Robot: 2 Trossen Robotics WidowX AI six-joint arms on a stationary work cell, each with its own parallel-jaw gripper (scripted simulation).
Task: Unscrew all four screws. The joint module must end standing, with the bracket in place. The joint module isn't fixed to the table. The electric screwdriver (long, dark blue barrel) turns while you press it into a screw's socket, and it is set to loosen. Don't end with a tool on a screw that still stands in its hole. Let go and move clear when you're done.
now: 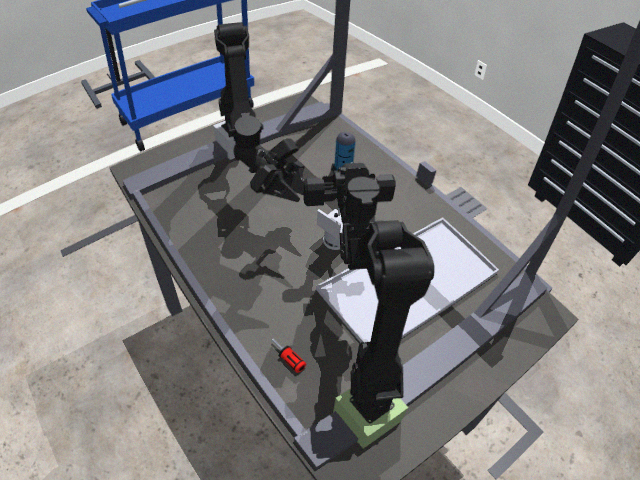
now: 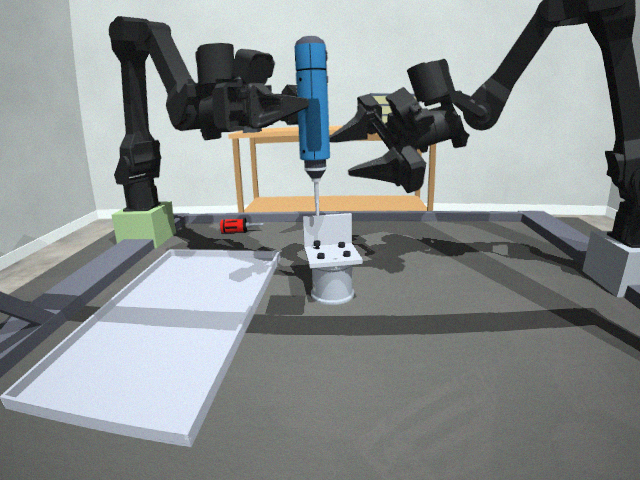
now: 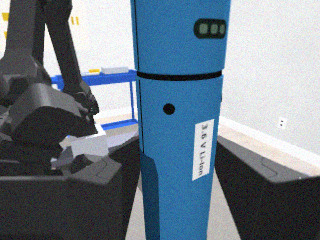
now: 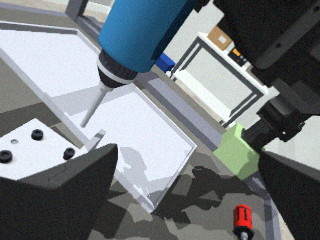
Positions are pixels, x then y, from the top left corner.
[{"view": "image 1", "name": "my left gripper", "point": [342, 164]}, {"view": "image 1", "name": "my right gripper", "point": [306, 198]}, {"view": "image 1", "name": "white tray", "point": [459, 266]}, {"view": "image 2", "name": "my left gripper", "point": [317, 102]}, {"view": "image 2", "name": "my right gripper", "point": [338, 155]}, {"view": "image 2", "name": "blue electric screwdriver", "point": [311, 57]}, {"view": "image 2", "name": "white tray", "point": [146, 356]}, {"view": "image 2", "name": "white bracket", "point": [330, 229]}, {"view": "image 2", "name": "joint module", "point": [332, 285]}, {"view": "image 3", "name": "my left gripper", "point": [176, 143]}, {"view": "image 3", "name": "blue electric screwdriver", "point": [179, 59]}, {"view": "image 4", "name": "my right gripper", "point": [187, 154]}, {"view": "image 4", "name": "white tray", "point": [59, 64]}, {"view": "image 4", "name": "green arm base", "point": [244, 157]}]
